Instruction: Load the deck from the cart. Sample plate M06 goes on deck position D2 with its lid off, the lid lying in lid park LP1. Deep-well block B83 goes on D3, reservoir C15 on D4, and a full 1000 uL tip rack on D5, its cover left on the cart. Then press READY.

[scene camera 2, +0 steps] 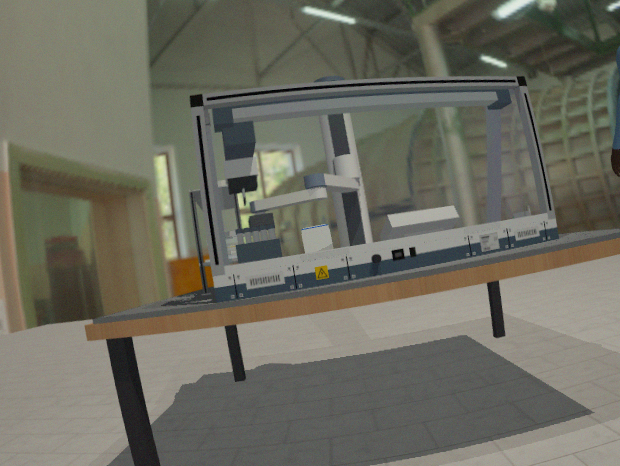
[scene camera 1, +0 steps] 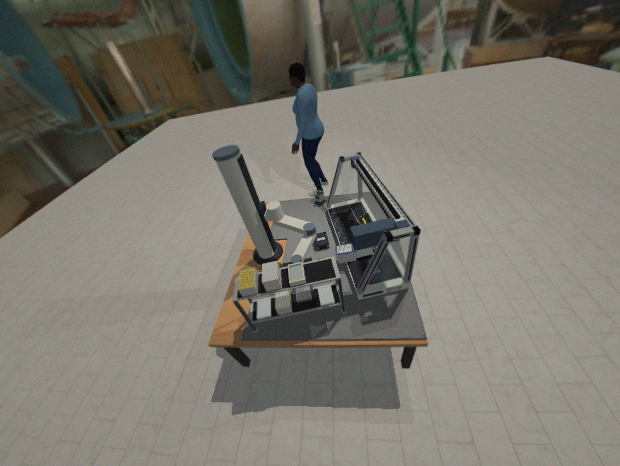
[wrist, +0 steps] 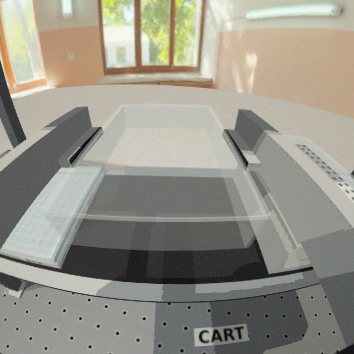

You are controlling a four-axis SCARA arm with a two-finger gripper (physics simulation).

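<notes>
My gripper (wrist: 161, 118) (scene camera 1: 303, 295) is low at the cart's lower shelf and shut on a clear, hollow cover (wrist: 165, 195), held across the shelf in the wrist view. A clear plate (wrist: 55, 215) lies on the shelf left of the cover. A tip rack (wrist: 327, 167) (scene camera 1: 283, 301) shows partly behind the right finger. The cart (scene camera 1: 288, 316) also bears pale plates at both ends of its lower shelf. Its upper shelf holds a yellow tip rack (scene camera 1: 247, 281), a pale block (scene camera 1: 270, 274) and a pale green-topped piece (scene camera 1: 296, 273). A blue-rimmed box (scene camera 1: 344, 250) (scene camera 2: 316, 239) stands by the deck. Labels on pieces are unreadable.
The framed deck machine (scene camera 1: 383, 192) (scene camera 2: 350, 89) stands beside the cart, with a dark blue head (scene camera 1: 371, 234) above its deck. The arm's column (scene camera 1: 243, 205) rises behind the cart. A small dark device (scene camera 1: 321, 241) lies between. A person (scene camera 1: 307, 112) stands beyond the table.
</notes>
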